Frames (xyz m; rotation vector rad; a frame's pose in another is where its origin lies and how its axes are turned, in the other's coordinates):
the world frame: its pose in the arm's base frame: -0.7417 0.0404 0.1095 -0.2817 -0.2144 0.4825
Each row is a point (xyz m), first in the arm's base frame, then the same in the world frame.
Working: the arm's base frame: its pose in the world frame: 0.6070 -0.3149 -0.3101 0.2817 0.2144 -0.4825

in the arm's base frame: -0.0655 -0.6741 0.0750
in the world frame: 0.2346 -0.8827 -0.3671
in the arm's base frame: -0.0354 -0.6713 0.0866
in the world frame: 0.2635 -0.8968 -0.3637
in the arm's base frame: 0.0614 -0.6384 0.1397
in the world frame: 0.3703 -0.9267 -0.3326
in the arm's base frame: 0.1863 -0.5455 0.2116
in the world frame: 0.5330 -0.9237 -0.2786
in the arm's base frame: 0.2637 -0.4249 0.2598
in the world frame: 0.6648 -0.8694 -0.2281
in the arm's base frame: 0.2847 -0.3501 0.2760
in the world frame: 0.7214 -0.8200 -0.2024
